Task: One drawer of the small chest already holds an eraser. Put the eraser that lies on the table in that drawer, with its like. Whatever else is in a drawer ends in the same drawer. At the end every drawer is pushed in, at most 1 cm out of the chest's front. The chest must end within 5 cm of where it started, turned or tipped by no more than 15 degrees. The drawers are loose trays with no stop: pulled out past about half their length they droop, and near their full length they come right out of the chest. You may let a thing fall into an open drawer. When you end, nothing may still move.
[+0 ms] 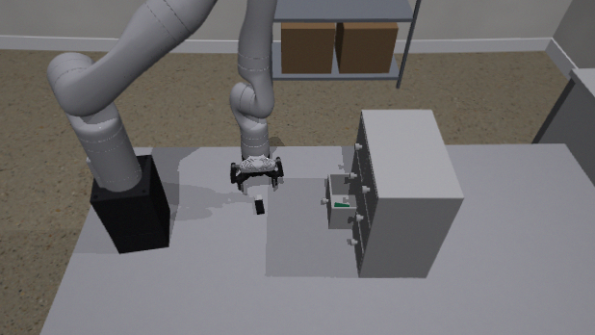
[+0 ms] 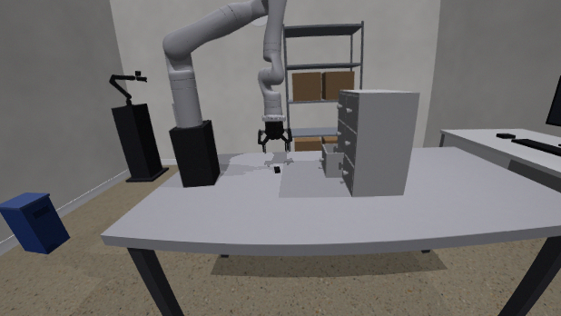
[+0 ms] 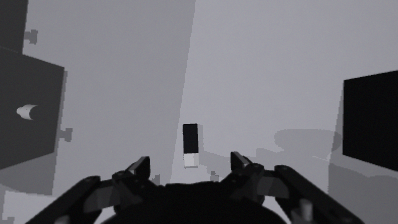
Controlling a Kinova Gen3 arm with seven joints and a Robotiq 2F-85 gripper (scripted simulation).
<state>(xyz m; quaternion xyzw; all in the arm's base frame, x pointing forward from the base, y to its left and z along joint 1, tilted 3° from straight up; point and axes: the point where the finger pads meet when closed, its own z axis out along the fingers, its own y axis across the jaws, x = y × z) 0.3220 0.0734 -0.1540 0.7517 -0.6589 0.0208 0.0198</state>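
My gripper is now 80 mm above the black-and-white eraser and 10 mm to the right of it. Round my hand: green eraser: 260 mm ahead, 80 mm below, 40 mm to the right; red thing: 300 mm ahead, 190 mm to the right, 80 mm below.
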